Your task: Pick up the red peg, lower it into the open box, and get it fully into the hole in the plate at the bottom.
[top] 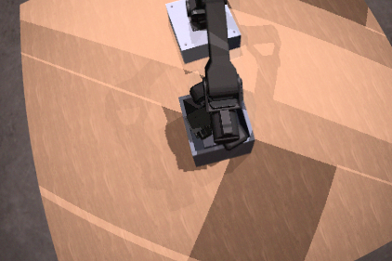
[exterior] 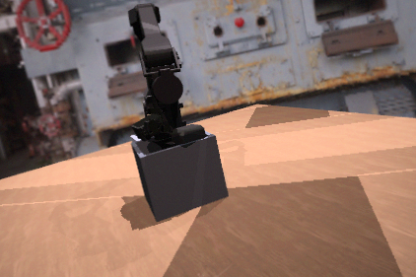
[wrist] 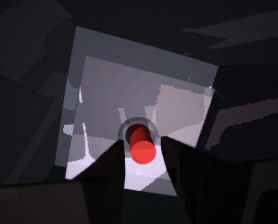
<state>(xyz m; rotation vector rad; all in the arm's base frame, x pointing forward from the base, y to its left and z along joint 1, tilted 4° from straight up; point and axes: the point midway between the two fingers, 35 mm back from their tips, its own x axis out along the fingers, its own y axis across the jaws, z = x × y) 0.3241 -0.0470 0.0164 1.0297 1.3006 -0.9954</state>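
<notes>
The red peg is 20 mm below my gripper tip.
</notes>
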